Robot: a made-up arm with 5 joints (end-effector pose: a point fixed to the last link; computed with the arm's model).
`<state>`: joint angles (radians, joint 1 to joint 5).
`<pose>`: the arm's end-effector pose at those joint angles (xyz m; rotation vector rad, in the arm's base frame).
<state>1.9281 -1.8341 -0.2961 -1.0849 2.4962</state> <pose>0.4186 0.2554 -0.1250 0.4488 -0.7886 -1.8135</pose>
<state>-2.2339 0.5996 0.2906 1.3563 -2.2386</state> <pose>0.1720 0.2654 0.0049 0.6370 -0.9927 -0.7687</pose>
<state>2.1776 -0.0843 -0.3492 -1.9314 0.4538</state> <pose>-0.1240 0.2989 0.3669 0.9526 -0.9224 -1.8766</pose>
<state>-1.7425 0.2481 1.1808 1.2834 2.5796</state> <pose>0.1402 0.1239 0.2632 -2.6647 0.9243 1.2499</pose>
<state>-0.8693 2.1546 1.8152 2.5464 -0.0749</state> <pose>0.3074 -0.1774 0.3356 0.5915 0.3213 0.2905</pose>
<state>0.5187 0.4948 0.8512 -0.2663 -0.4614</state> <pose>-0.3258 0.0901 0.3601 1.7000 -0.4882 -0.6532</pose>
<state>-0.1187 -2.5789 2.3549 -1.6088 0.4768</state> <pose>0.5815 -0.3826 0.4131 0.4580 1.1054 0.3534</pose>
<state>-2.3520 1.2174 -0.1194 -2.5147 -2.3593</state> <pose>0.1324 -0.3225 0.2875 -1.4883 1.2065 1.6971</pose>
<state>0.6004 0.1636 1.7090 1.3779 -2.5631</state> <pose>0.2219 -0.0008 -0.0833 -1.2359 -1.3051 0.1463</pose>
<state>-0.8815 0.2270 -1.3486 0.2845 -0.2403</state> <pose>0.0577 0.5875 -0.2704 -1.9332 0.1410 -0.5834</pose>
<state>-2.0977 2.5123 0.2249 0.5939 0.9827</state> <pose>0.4740 0.2575 -0.3030 -0.8299 -1.2695 -1.9763</pose>
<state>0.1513 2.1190 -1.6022 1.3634 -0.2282</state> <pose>0.5979 -0.2603 0.1810 -0.2388 -1.9372 2.0677</pose>
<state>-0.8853 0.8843 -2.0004 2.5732 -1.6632</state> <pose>0.4929 0.1401 0.3013 0.1995 1.6631 2.1762</pose>
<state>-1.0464 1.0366 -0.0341 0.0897 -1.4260</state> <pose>-0.0222 0.5524 -0.0498 0.3600 -0.9530 -0.4370</pose>
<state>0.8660 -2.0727 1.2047 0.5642 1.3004</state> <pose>0.6896 -0.1225 0.2944 0.0545 -1.0695 2.3445</pose>
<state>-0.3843 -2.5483 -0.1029 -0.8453 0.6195</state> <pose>0.7742 -0.2730 0.2957 0.5395 -0.6746 2.1573</pose>
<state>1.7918 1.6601 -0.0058 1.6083 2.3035</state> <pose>0.3374 -0.3196 0.1543 0.9207 0.5418 1.5596</pose>
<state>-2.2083 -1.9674 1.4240 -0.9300 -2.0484</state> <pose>0.3973 0.1207 0.6206 1.2528 0.4123 -1.0505</pose>
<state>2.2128 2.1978 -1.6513 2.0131 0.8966</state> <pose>0.3015 0.1508 -0.0037 -0.0599 -1.4809 -1.4465</pose>
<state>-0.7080 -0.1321 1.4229 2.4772 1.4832</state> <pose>0.5021 0.2009 0.0232 -0.2936 1.1913 2.3542</pose>
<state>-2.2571 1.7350 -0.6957 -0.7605 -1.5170</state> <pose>0.3406 -0.3470 -0.5031 -1.6795 -1.3869 0.4128</pose>
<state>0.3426 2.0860 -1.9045 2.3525 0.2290</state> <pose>0.1621 -0.1780 0.1374 -0.6468 -1.6053 0.9355</pose>
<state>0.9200 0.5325 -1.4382 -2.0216 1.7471</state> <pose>-0.0920 0.0531 0.1123 -1.8102 -1.4554 -1.0874</pose>
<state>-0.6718 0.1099 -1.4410 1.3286 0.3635</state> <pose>0.4541 0.4825 -0.1401 -1.9329 1.1380 -1.3855</pose>
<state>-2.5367 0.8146 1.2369 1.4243 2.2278</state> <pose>0.0888 0.1031 0.0897 2.7790 -0.9690 -0.1595</pose>
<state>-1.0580 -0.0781 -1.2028 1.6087 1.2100</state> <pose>0.3958 0.3135 -0.2315 2.0594 -1.7622 0.9889</pose>
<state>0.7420 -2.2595 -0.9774 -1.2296 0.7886</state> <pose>0.7046 -0.1682 -0.1307 0.8885 -2.8249 0.4901</pose>
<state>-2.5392 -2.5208 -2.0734 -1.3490 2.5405</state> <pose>0.7014 0.1117 0.0448 0.3598 -1.8861 1.3868</pose>
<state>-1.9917 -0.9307 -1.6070 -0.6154 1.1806</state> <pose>-0.1985 0.0837 0.4088 1.1606 0.6253 -1.5480</pose>
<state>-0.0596 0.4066 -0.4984 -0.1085 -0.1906</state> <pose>-0.1168 0.5112 0.4894 -0.3826 -0.0495 -0.3656</pose>
